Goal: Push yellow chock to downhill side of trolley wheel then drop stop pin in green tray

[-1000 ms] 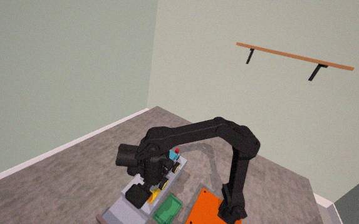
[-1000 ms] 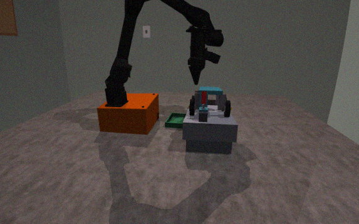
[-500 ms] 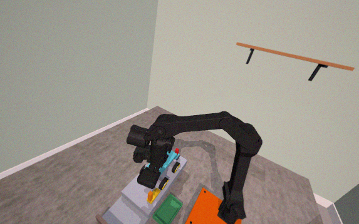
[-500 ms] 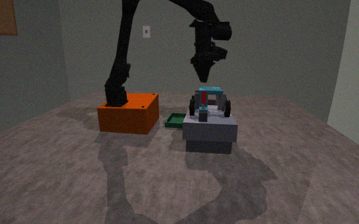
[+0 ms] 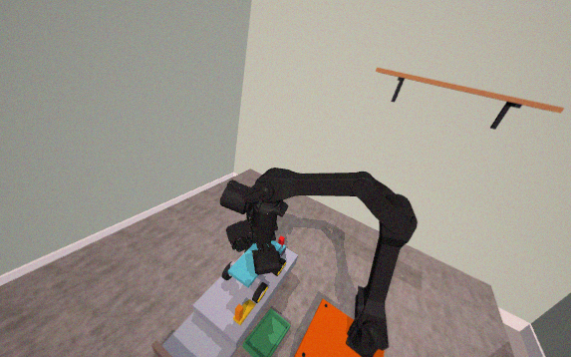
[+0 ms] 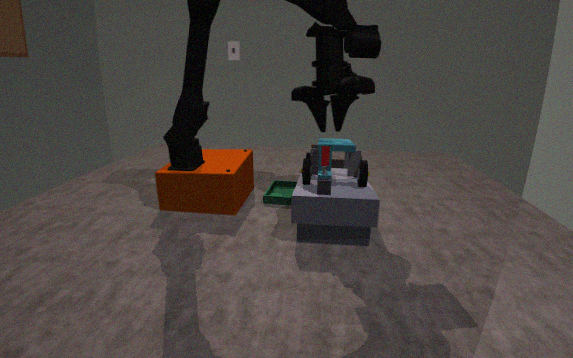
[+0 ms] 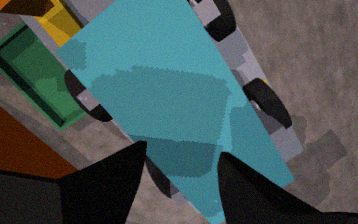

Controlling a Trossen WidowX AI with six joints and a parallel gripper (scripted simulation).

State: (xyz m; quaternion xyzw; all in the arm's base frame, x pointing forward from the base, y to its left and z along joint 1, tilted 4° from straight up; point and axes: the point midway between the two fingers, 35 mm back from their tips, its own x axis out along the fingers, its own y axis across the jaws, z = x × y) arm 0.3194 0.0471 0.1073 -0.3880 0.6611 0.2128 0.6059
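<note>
Now: the red-headed stop pin 12 cm to the right of my gripper tip and 5 cm below it. Round my gripper tip: grey ramp: 13 cm below, 1 cm ahead; trolley: 6 cm below, 1 cm to the right, 1 cm ahead; yellow chock: 10 cm below, 9 cm to the left, 4 cm behind.
</note>
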